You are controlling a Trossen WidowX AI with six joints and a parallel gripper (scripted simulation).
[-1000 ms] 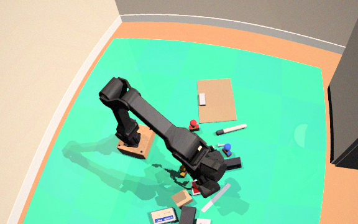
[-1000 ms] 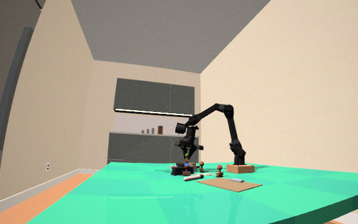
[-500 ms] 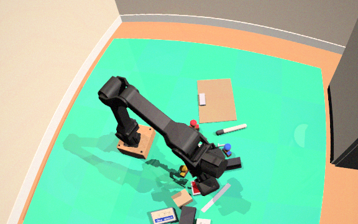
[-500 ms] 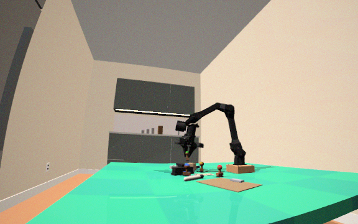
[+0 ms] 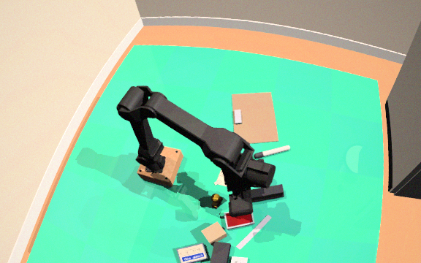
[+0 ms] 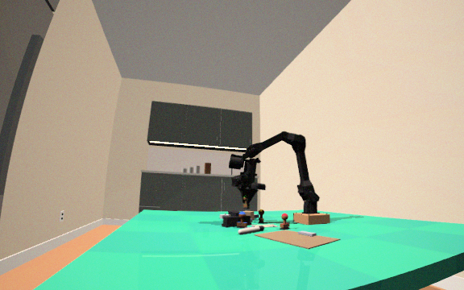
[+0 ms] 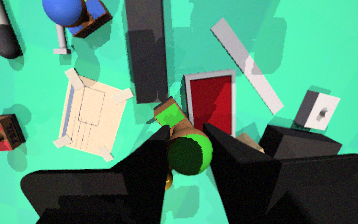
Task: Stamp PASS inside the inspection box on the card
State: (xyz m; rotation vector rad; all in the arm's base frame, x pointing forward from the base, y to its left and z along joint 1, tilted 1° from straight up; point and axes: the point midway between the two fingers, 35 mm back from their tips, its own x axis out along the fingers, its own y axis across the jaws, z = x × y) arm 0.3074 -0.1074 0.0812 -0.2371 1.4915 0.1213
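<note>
My gripper tip is now 100 mm to the right of the cream card, 100 mm above it and 40 mm past it. From my gripper tip the other things lie so: black bar 80 mm below, 60 mm ahead, 40 mm to the left; red ink pad 90 mm below, 50 mm to the right; green-knobbed stamp 10 mm below.
</note>
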